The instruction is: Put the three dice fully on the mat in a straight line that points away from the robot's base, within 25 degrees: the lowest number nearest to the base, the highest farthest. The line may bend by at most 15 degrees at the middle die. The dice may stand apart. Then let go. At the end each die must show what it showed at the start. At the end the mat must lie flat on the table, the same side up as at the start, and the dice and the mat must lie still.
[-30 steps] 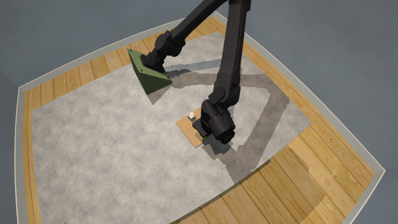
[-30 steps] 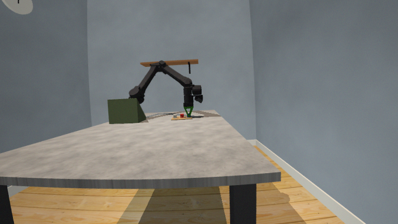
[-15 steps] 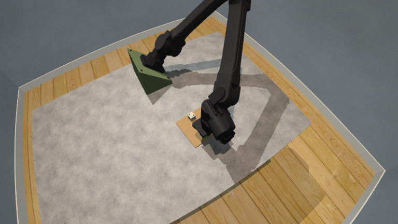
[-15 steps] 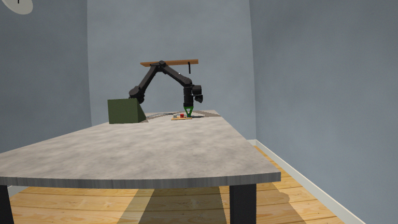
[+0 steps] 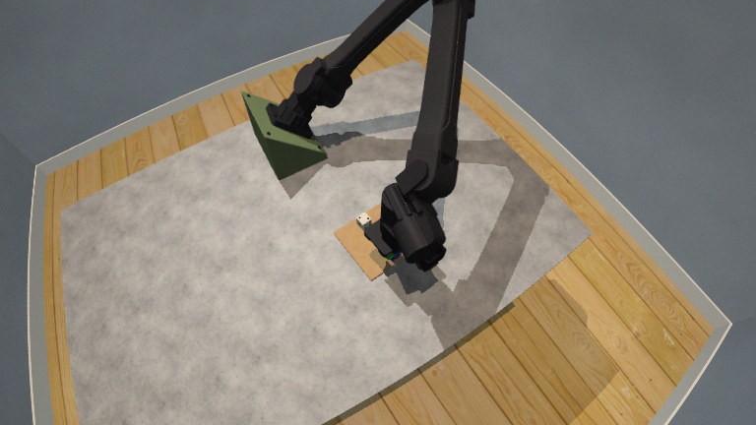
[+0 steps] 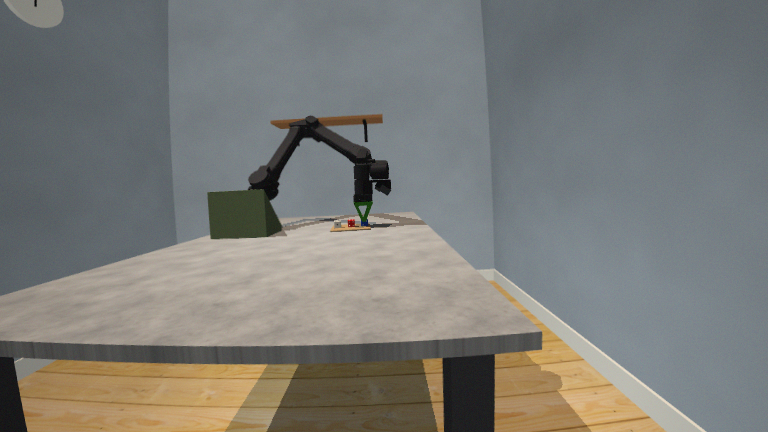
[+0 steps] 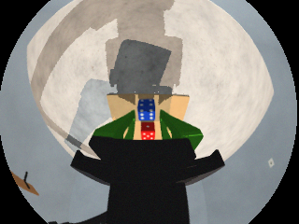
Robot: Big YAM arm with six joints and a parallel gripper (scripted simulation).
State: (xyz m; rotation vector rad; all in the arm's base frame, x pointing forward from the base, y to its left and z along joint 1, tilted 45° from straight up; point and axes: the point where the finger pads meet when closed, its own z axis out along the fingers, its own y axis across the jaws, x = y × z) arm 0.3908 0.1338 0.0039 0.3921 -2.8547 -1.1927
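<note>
The blue die lies 1 cm below my hand. From my hand the other things lie so: red die: 4 cm behind, 1 cm to the right, 1 cm below; tan mat: 5 cm behind, 1 cm to the right, 3 cm below; white die: 9 cm behind, 2 cm to the right, 1 cm below.
</note>
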